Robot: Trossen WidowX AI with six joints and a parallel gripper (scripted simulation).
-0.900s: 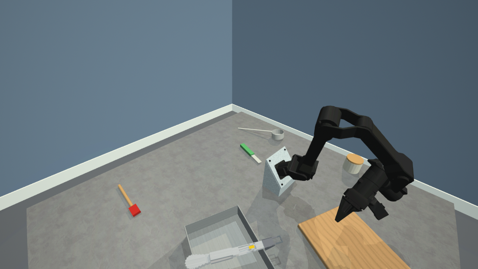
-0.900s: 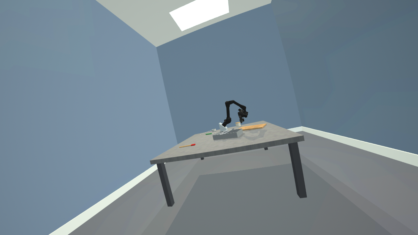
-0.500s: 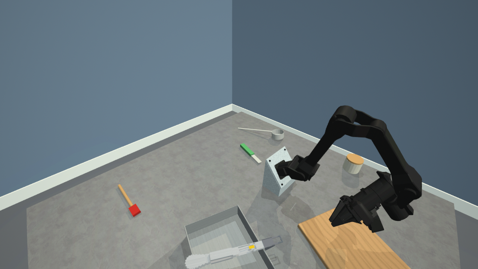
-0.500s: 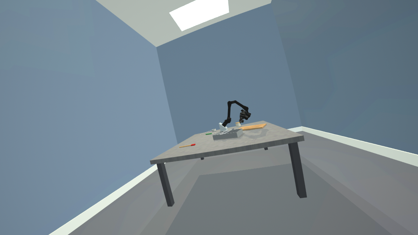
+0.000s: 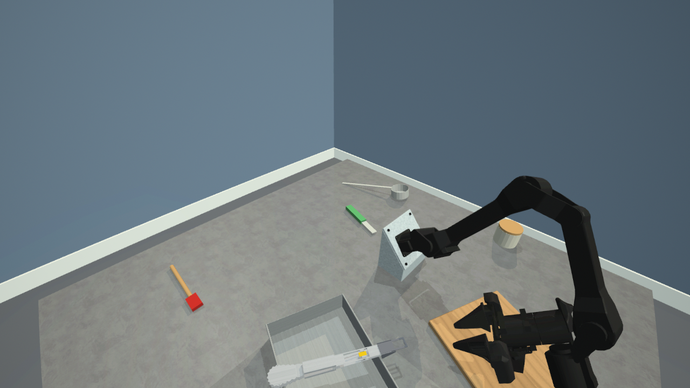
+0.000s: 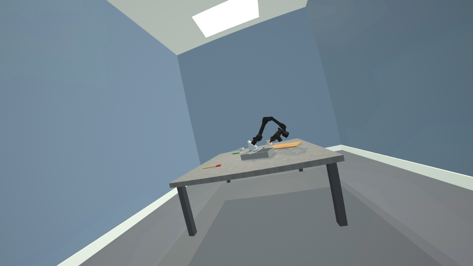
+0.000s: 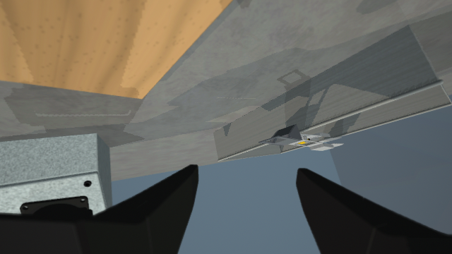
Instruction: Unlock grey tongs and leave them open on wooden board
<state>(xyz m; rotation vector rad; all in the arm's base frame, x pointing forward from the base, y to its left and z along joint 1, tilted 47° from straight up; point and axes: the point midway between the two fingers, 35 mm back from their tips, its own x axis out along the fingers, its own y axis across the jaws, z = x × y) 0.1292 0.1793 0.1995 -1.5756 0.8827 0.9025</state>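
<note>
Now: gripper tip 16 cm short of the yellow lock piece, 11 cm to the left of it and 3 cm above it. Also, from my gripper tip: wooden lid (52 cm behind, 7 cm to the right, 6 cm below); roasting tin (22 cm ahead, 13 cm to the right, 7 cm below); wooden board (10 cm behind, 14 cm to the left, 9 cm below).
</note>
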